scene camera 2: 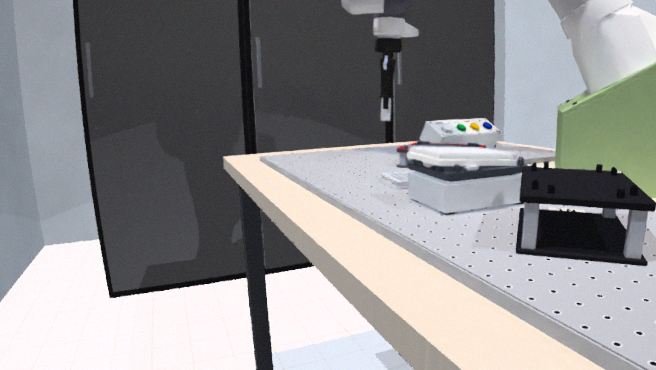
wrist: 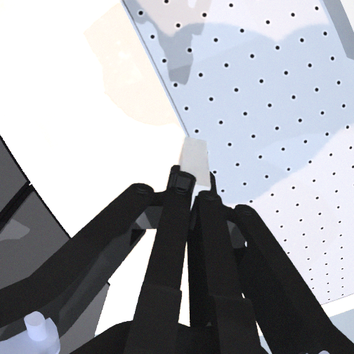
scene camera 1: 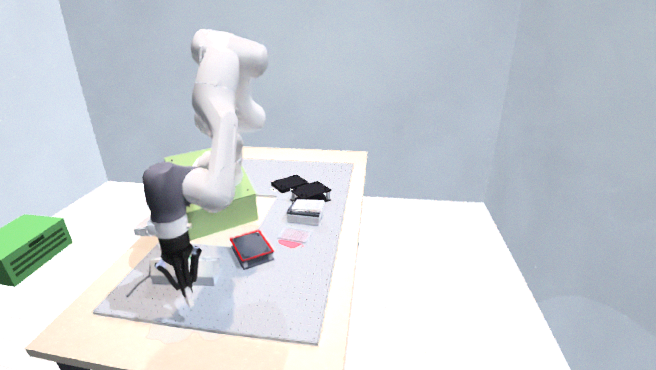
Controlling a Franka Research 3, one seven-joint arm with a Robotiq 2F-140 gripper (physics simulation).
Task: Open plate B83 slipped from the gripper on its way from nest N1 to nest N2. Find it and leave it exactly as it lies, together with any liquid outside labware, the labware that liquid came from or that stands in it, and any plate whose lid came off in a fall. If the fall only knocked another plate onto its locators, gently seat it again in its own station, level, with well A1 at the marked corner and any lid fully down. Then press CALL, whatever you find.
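Note:
My gripper (scene camera 1: 187, 297) (scene camera 2: 385, 109) (wrist: 190, 155) is shut, with pale fingertips together, pointing down above the pegboard beside the button box (scene camera 1: 206, 276) (scene camera 2: 436, 134). White, green, yellow and blue buttons show on the box; no label is readable. A clear plate with pink wells (scene camera 1: 295, 234) (scene camera 2: 395, 179) lies on the pegboard, beside a red liquid patch (scene camera 1: 291, 244). A white-topped plate (scene camera 1: 308, 205) (scene camera 2: 462, 155) sits on the grey station (scene camera 1: 305, 218) (scene camera 2: 462, 192) and looks slightly tilted in scene camera 2. Which plate is B83 cannot be read.
A red-rimmed dark stand (scene camera 1: 251, 245) (scene camera 2: 402, 159) stands between the button box and the pink-welled plate. A black raised stand (scene camera 1: 311, 189) (scene camera 2: 585, 187) and a black flat nest (scene camera 1: 288, 183) are farther back. The arm's green base (scene camera 1: 227, 216) (scene camera 2: 605, 135) is behind the button box.

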